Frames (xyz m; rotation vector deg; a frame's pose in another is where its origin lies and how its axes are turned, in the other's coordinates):
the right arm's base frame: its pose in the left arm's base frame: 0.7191 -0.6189 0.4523 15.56 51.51 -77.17
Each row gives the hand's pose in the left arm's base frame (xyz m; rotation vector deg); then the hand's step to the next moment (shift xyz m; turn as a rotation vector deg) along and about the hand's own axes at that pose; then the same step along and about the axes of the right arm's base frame.
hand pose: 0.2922 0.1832 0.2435 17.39 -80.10 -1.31
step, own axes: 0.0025 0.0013 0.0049 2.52 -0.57 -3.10
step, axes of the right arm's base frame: -0.0020 -0.0053 0.0005 -1.13 2.55 2.91
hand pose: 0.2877 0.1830 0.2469 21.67 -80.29 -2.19
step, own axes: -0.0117 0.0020 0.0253 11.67 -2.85 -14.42
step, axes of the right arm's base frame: 0.0072 -0.0225 -0.0149 -5.07 11.88 13.61
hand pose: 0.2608 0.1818 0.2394 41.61 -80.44 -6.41
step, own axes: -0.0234 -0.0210 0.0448 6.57 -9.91 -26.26
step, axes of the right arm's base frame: 0.0397 -0.0312 -0.0211 -1.27 26.02 12.34
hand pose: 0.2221 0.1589 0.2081 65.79 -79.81 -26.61
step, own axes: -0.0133 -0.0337 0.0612 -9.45 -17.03 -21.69
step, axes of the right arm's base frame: 0.0528 -0.0338 -0.0336 3.17 28.54 -5.05
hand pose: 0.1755 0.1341 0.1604 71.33 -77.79 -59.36
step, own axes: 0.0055 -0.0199 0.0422 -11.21 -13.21 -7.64
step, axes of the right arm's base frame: 0.0255 -0.0295 -0.0263 1.50 15.28 -11.09
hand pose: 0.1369 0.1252 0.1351 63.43 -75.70 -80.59
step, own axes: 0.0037 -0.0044 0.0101 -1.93 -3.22 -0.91
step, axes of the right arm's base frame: 0.0043 -0.0089 -0.0062 0.83 2.57 -2.76
